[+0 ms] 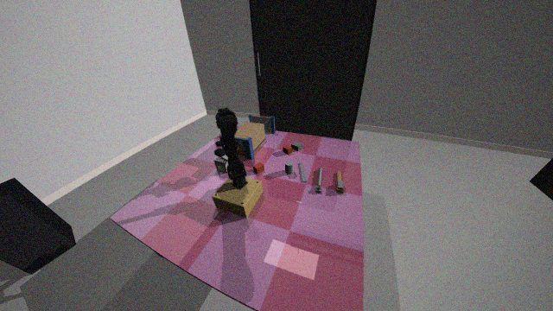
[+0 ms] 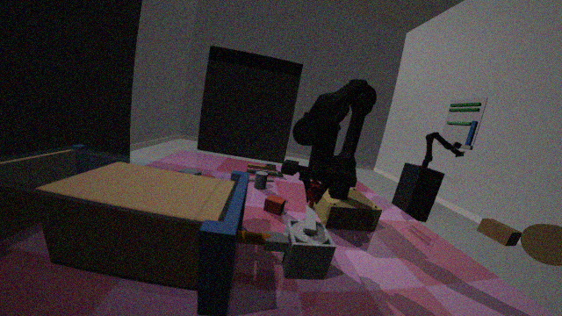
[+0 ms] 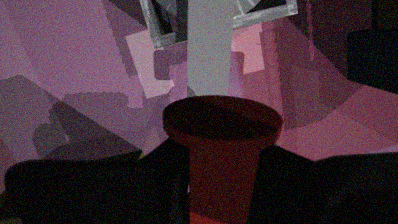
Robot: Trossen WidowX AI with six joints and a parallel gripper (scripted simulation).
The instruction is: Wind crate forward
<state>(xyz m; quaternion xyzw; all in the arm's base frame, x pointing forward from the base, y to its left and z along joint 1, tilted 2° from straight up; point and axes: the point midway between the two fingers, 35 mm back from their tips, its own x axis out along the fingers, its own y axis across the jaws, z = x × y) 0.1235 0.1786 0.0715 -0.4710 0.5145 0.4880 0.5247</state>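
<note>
My gripper tip is now 40 mm to the right of the red-knobbed winch handle and 10 mm above it. Also, from my gripper tip: blue steel frame: 160 mm ahead, 130 mm to the left, 10 mm below; red knob: 20 mm above; grey hand winch: 10 mm behind, 90 mm to the left, 80 mm below.
</note>
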